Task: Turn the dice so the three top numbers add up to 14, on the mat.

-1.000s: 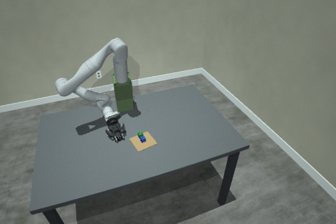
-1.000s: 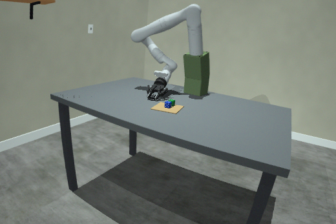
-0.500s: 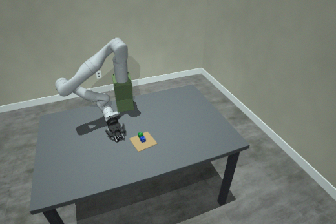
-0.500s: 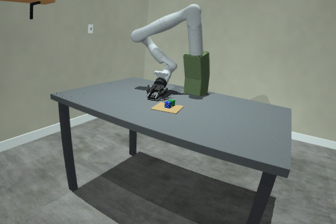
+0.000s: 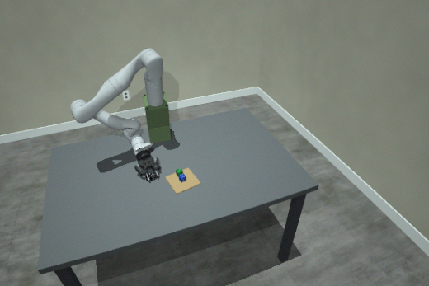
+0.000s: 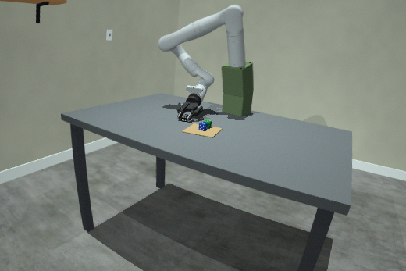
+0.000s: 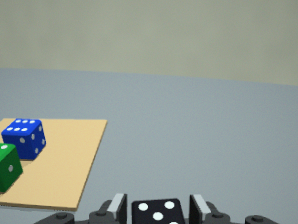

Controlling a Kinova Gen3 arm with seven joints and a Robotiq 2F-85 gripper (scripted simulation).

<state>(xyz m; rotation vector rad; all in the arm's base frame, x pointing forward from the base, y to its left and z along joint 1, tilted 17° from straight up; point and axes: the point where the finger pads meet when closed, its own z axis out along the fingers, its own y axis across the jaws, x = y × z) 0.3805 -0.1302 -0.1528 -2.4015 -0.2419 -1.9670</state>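
Now: hand 1 cm past the black die and 1 cm above it. Round my hand: tan mat (14 cm to the left, 7 cm ahead, 2 cm below); blue die (14 cm to the left, 7 cm ahead); green die (14 cm to the left, 2 cm ahead).
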